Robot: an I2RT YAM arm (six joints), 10 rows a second.
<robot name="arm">
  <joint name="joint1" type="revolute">
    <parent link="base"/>
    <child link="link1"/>
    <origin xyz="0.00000 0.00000 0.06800"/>
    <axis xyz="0 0 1"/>
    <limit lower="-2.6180" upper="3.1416"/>
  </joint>
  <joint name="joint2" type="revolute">
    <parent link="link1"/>
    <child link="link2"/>
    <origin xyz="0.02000 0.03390 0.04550"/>
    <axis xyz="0 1 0"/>
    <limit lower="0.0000" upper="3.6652"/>
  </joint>
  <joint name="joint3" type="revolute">
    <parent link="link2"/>
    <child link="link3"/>
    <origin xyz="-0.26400 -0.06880 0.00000"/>
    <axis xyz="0 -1 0"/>
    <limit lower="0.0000" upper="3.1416"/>
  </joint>
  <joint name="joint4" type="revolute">
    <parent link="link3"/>
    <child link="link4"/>
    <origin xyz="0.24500 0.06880 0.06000"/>
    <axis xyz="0 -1 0"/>
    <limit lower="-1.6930" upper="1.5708"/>
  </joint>
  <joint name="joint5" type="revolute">
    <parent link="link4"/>
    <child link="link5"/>
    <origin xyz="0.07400 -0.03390 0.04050"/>
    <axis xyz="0 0 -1"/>
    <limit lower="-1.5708" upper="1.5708"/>
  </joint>
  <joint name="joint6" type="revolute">
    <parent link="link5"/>
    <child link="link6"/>
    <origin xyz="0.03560 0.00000 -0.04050"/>
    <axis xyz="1 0 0"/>
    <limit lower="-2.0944" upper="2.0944"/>
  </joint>
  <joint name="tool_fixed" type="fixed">
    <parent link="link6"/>
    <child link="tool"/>
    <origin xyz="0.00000 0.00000 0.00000" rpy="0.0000 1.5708 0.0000"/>
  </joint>
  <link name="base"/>
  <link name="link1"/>
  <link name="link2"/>
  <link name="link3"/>
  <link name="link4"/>
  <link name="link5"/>
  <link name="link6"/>
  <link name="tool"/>
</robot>
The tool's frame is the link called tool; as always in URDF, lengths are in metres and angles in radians.
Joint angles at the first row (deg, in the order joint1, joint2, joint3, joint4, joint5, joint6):
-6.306 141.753 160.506 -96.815 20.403 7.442
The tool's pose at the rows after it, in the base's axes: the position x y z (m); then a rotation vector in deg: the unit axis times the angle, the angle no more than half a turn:
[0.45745 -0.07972 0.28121 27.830 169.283 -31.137]
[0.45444 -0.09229 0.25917 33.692 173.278 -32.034]
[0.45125 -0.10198 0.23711 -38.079 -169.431 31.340]
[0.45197 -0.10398 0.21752 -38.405 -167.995 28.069]
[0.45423 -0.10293 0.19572 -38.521 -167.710 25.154]
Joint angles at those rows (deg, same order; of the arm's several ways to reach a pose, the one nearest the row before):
-8.338 141.748 154.115 -96.810 20.622 9.322
-9.934 141.751 148.786 -96.813 20.579 12.033
-11.202 141.753 143.457 -95.963 20.338 14.895
-11.573 141.753 138.912 -93.210 18.327 15.158
-11.529 141.777 133.997 -88.927 16.426 15.311

